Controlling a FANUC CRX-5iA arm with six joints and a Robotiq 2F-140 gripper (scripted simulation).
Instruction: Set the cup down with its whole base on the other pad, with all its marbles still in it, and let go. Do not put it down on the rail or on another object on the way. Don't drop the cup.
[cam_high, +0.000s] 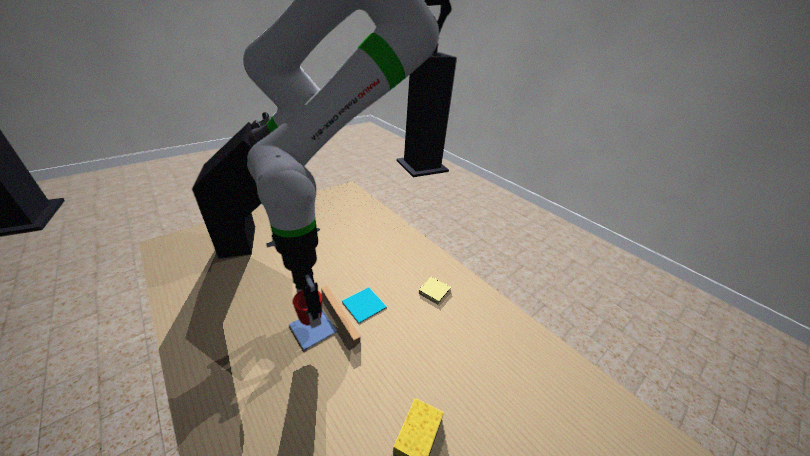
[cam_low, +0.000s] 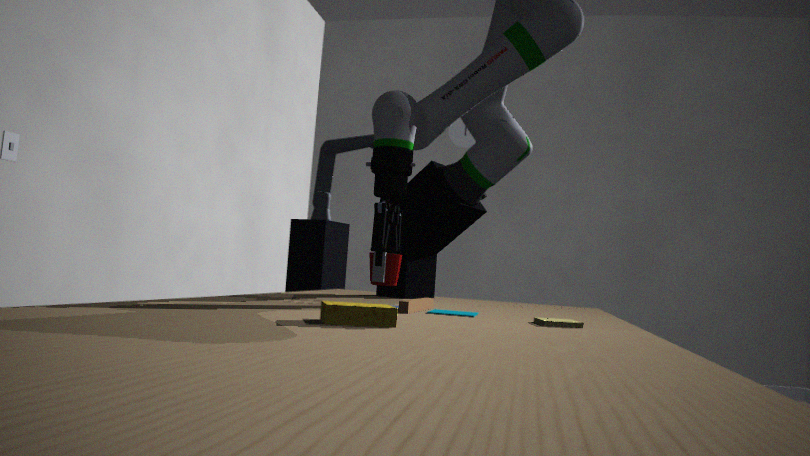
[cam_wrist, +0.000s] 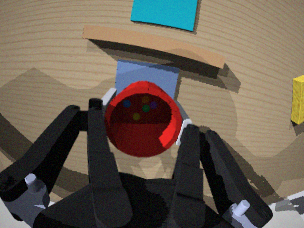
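Now: the cyan pad 160 mm to the left of my hand, 90 mm below it and 30 mm behind it. From my hand the other things lie so: red cup: 20 mm below; blue pad: 90 mm below; wooden rail: 80 mm to the left, 80 mm below, 10 mm behind.
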